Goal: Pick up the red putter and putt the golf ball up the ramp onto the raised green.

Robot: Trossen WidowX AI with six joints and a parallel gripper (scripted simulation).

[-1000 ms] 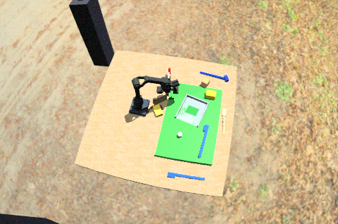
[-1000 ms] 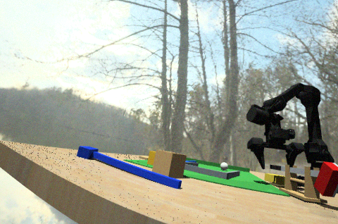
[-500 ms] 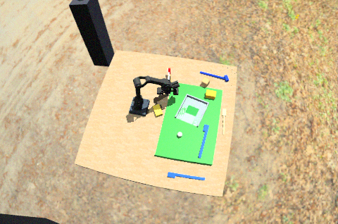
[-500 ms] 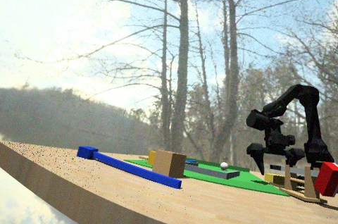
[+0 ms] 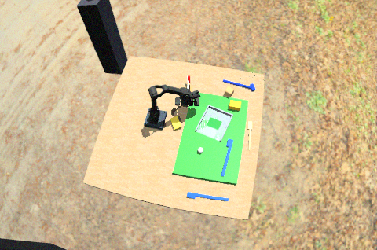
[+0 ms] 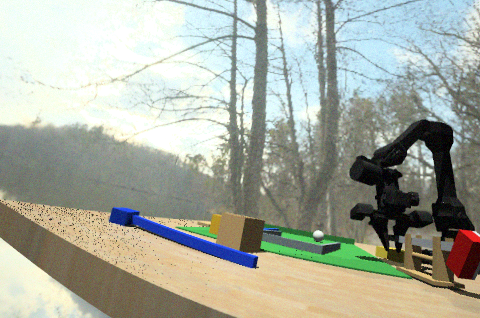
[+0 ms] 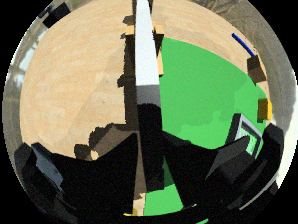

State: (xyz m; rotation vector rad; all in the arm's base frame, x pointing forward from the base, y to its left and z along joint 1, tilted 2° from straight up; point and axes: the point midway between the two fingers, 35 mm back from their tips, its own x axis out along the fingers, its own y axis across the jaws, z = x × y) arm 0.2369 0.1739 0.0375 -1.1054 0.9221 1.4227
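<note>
Now: the red putter 20 mm behind my gripper tip, 110 mm to the left of it and 30 mm above it. From my gripper tip the other things lie so: green mat 240 mm ahead, 220 mm to the right, 30 mm below; then brown block 320 mm ahead, 180 mm to the left; then white golf ball 170 mm ahead, 370 mm to the right, 10 mm below.
</note>
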